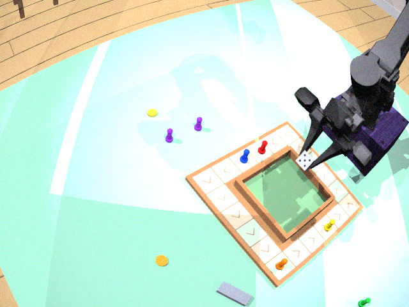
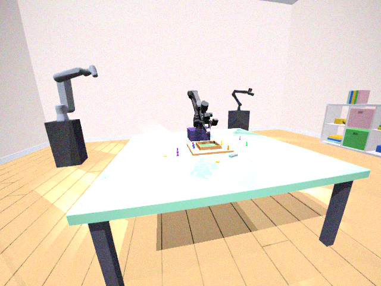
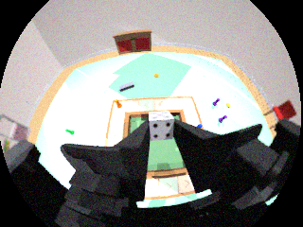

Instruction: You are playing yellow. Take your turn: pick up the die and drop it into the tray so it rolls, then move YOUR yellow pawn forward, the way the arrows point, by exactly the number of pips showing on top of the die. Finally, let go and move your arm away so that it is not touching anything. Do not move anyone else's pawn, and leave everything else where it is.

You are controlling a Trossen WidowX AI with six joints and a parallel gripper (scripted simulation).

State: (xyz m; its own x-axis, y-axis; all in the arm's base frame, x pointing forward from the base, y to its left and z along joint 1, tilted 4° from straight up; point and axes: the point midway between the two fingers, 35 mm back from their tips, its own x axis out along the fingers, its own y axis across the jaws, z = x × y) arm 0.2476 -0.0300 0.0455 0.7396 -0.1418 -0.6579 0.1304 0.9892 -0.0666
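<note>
Now: gripper tip right at the die. From my gripper tip the other things lie so: red pawn (5 cm behind, 10 cm to the right, 10 cm below); then blue pawn (11 cm to the right, 10 cm below); then yellow pawn (1 cm behind, 12 cm to the left, 10 cm below).
</note>
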